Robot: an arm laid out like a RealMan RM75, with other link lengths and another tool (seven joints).
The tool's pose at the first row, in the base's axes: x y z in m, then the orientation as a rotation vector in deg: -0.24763, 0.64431, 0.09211, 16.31, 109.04, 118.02
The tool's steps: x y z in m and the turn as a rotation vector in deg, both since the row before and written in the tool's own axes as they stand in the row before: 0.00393, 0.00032, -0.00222, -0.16, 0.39, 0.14; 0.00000, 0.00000, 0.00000, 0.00, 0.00, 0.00; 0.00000, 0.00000, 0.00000, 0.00, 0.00, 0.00; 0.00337, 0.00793, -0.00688, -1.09, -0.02, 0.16; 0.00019, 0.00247, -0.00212, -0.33, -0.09, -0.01; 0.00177, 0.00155, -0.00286, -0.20, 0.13, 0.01; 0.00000, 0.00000, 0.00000, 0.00, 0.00, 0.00; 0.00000, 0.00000, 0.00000, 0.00, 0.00, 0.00
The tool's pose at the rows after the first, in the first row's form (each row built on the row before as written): -0.25211, 0.64366, 0.09195, 16.03, 109.13, 118.46; -0.25211, 0.64366, 0.09195, 16.03, 109.13, 118.46; -0.25211, 0.64366, 0.09195, 16.03, 109.13, 118.46; -0.25844, 0.63795, 0.09895, 15.96, 107.97, 119.52; -0.25961, 0.63584, 0.10115, 15.96, 107.56, 119.76; -0.26242, 0.63368, 0.10223, 15.79, 107.42, 120.01; -0.26242, 0.63368, 0.10223, 15.79, 107.42, 120.01; -0.26242, 0.63368, 0.10223, 15.79, 107.42, 120.01
